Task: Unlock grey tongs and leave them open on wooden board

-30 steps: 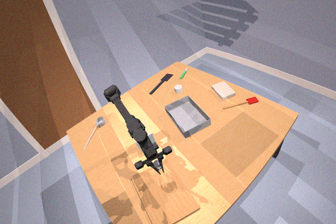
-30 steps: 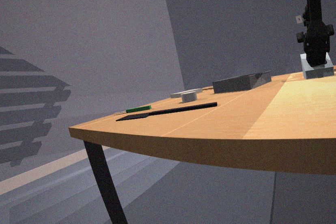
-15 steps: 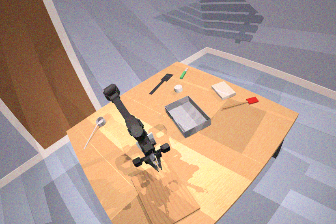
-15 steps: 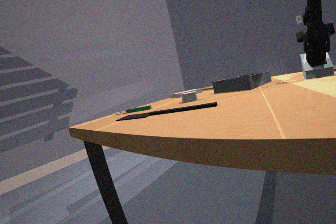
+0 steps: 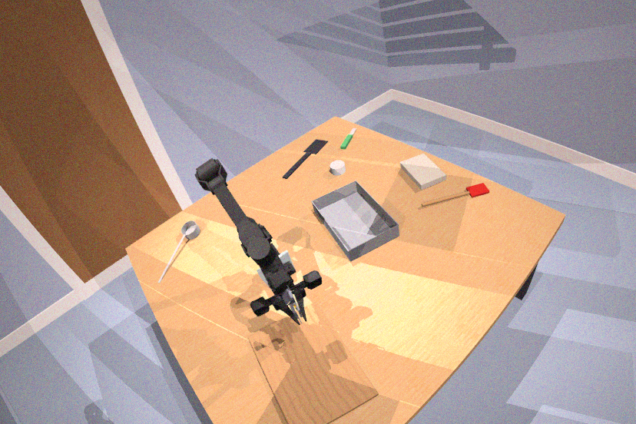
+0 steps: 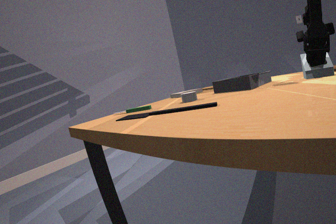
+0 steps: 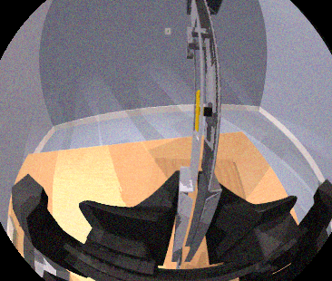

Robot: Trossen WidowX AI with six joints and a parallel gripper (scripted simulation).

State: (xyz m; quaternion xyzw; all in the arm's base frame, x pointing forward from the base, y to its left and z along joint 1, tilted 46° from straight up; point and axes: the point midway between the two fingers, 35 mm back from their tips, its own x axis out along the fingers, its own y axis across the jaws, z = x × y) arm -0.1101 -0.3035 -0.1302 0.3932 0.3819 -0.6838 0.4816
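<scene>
The wooden board is 19 cm below my gripper tip and 5 cm behind it. The rest, counted from my gripper tip: white round cup (64 cm ahead, 56 cm to the left, 18 cm below); then red spatula (79 cm ahead, 19 cm below, 3 cm to the left); then grey roasting tin (44 cm ahead, 28 cm to the left, 17 cm below).
</scene>
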